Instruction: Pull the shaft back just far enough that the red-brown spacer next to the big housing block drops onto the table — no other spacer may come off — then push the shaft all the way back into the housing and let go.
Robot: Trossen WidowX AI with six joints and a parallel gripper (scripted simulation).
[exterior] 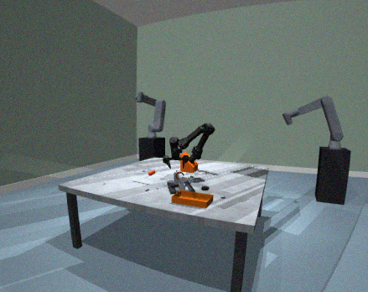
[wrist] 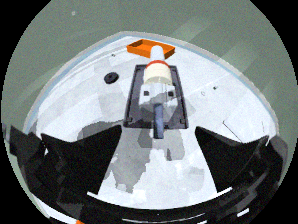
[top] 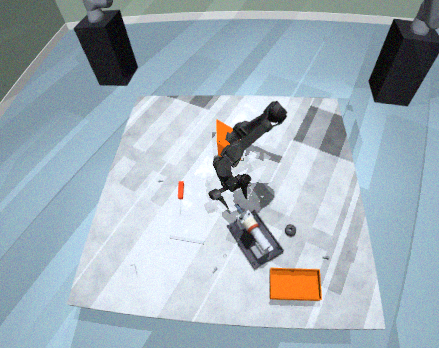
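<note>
Right now the shaft is 6 cm ahead of my gripper tip, 5 cm to the left of it and 2 cm below it. Also, from my gripper tip: orange tray 29 cm ahead, 27 cm to the left, 9 cm below; red-brown spacer 10 cm ahead, 8 cm to the left, 2 cm below; black ring 5 cm ahead, 24 cm to the left, 9 cm below.
</note>
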